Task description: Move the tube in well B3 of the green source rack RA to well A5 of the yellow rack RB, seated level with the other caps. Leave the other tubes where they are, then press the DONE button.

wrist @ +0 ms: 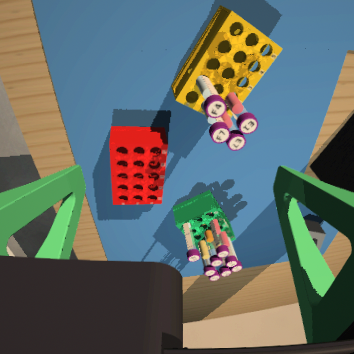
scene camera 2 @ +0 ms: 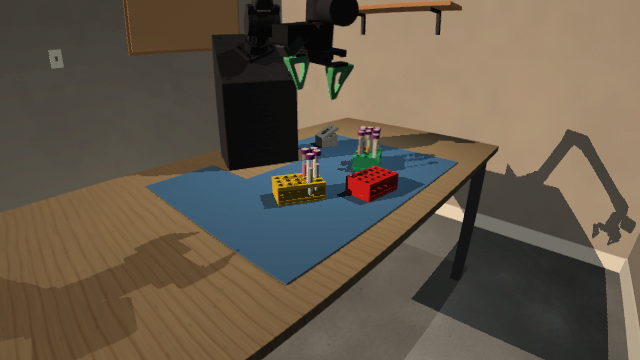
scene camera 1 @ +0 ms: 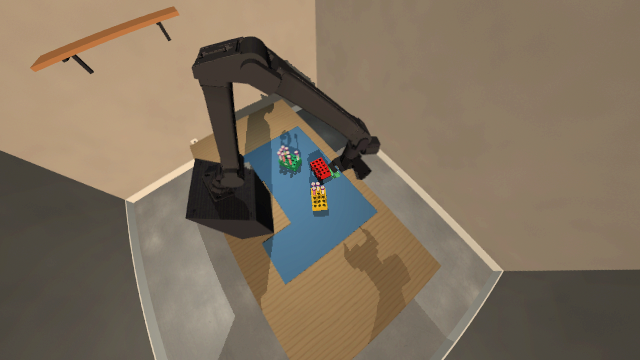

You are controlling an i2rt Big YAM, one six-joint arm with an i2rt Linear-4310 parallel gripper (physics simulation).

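Places are measured from the arm's base along level axes (x ahead, y left, z up), in centimetres.
Where they show: gripper, fingertip midpoint: (wrist: 178, 175) (scene camera 2: 316, 94) (scene camera 1: 340, 172); arm's base at its link origin: (scene camera 2: 255, 50) (scene camera 1: 218, 185).
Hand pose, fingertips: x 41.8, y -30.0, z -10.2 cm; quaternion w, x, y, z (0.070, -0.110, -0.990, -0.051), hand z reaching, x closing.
Each offset is from my fingertips to the top centre of the thing. "spot": to the spot under its first point. Level surfaces: height alone.
The green rack RA {dy +38.2, dx -1.5, dz -23.5 cm} (scene camera 1: 292, 166) (scene camera 2: 366, 161) (wrist: 197, 206) holds several purple-capped tubes {dy +38.1, dx -1.5, dz -16.0 cm} (scene camera 2: 369, 137) (wrist: 216, 261); which one stands in B3 cannot be told. The yellow rack RB {dy +5.8, dx -8.9, dz -23.5 cm} (scene camera 1: 320, 209) (scene camera 2: 299, 195) (wrist: 226, 60) holds several purple-capped tubes {spot: dy +5.5, dx -4.8, dz -17.5 cm} (scene camera 2: 310, 160) (wrist: 215, 106) at its end nearer the green rack, and its other wells look empty. My gripper (scene camera 1: 336, 174) (scene camera 2: 316, 94) (wrist: 178, 175) is wide open and empty, high above the racks. In the wrist view the green rack lies below the line between the fingertips. Well labels and a DONE marking cannot be read.
A red rack {dy +18.8, dx +7.3, dz -23.5 cm} (scene camera 1: 320, 168) (scene camera 2: 357, 190) (wrist: 135, 137) without visible tubes stands beside the other two. A grey box with a tilted top {dy +54.8, dx -26.1, dz -20.5 cm} (scene camera 2: 326, 140) (wrist: 315, 228) stands behind, near the black arm pedestal (scene camera 1: 225, 217) (scene camera 2: 260, 125). The racks stand on a blue mat {dz -28.5 cm} (scene camera 2: 240, 215).
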